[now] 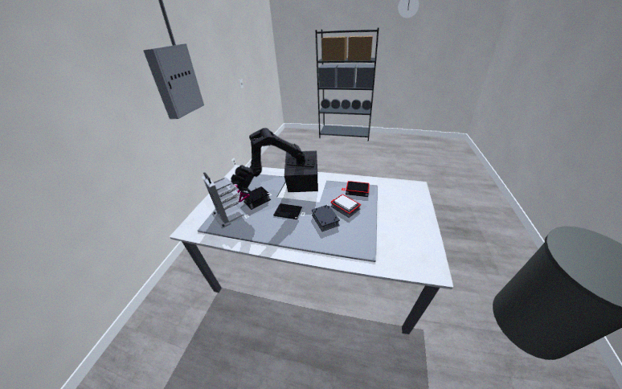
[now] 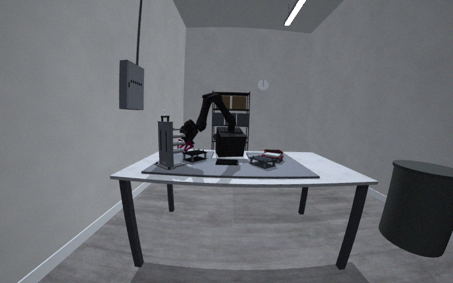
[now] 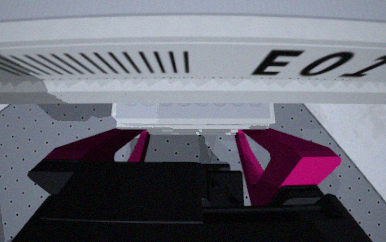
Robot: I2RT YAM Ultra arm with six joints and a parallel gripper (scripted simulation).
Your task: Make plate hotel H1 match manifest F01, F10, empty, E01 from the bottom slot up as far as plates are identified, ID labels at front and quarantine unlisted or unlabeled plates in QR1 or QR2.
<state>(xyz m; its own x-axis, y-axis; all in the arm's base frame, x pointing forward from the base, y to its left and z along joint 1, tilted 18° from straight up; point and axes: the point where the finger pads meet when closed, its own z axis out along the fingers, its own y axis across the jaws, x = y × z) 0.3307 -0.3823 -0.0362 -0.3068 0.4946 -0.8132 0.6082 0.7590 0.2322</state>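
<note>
Right now my hand is 10 cm past the black regrip nest, 8 cm to the right of it and 4 cm above it. Also, from my hand: H1 tag: 10 cm below, 7 cm to the left, 7 cm ahead.
</note>
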